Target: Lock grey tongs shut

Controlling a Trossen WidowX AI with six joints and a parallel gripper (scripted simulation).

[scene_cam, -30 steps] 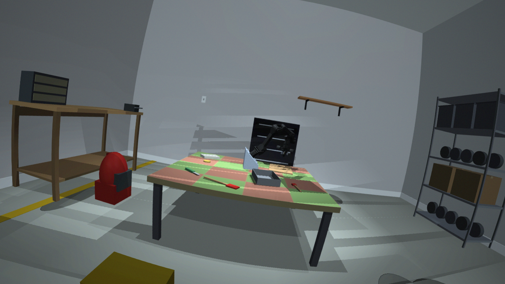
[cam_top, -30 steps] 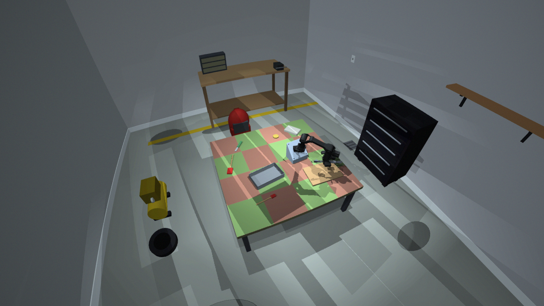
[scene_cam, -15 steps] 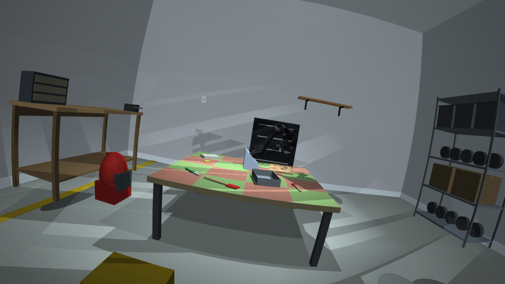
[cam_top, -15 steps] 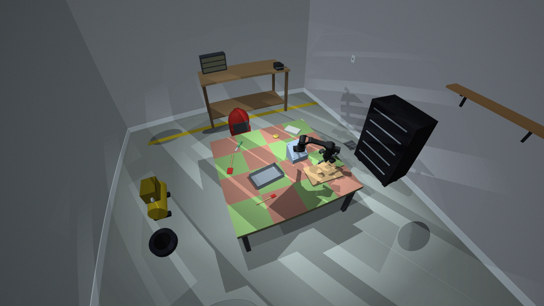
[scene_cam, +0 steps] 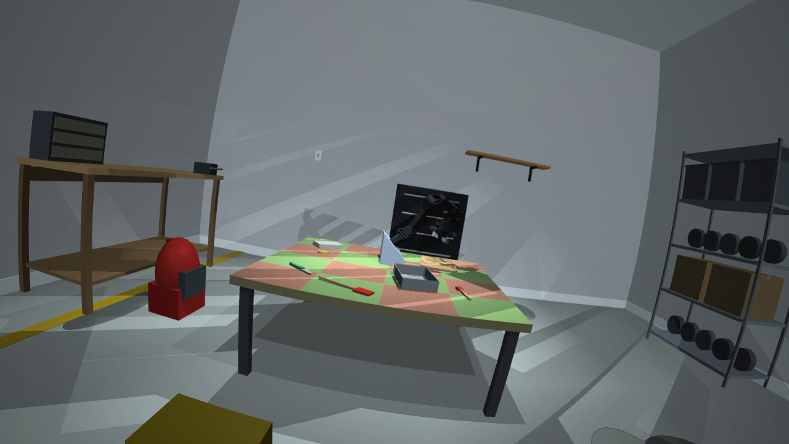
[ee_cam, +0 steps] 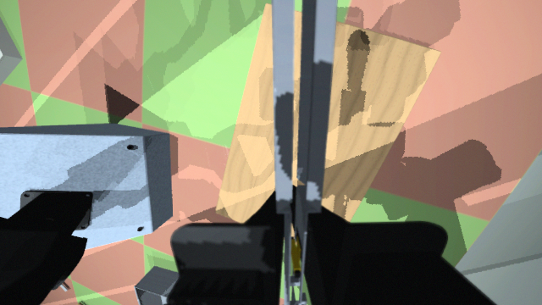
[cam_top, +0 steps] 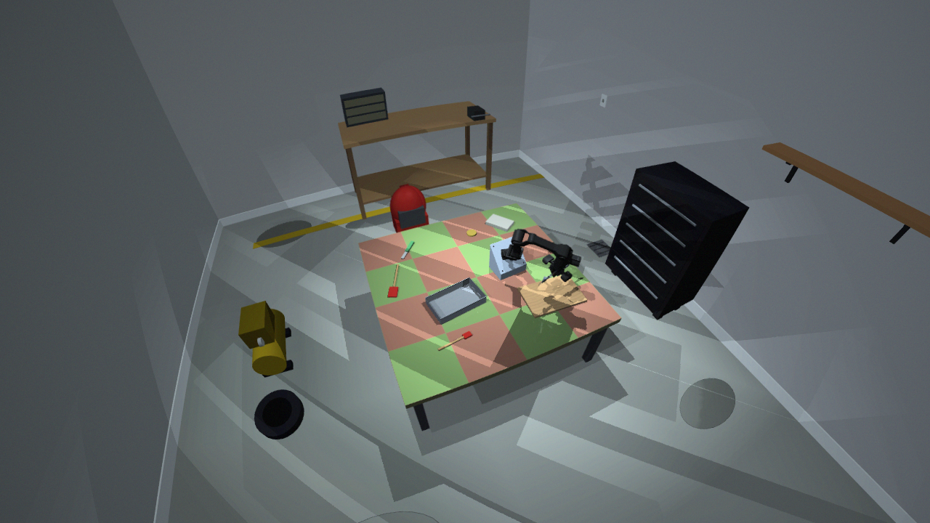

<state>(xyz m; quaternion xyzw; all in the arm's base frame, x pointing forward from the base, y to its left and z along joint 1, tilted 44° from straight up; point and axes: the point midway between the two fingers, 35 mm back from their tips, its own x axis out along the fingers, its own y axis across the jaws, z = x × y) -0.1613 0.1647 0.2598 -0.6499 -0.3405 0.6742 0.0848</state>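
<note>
Right now my gripper tip is 140 mm above the wooden board, 20 mm to the right of it and 10 mm past it. From my gripper tip the other things lie so: yellow disc (710 mm to the right, 250 mm ahead, 140 mm below); then grey roasting tin (560 mm ahead, 120 mm to the right, 120 mm below); then white block (750 mm to the right, 130 mm below, 10 mm ahead).
</note>
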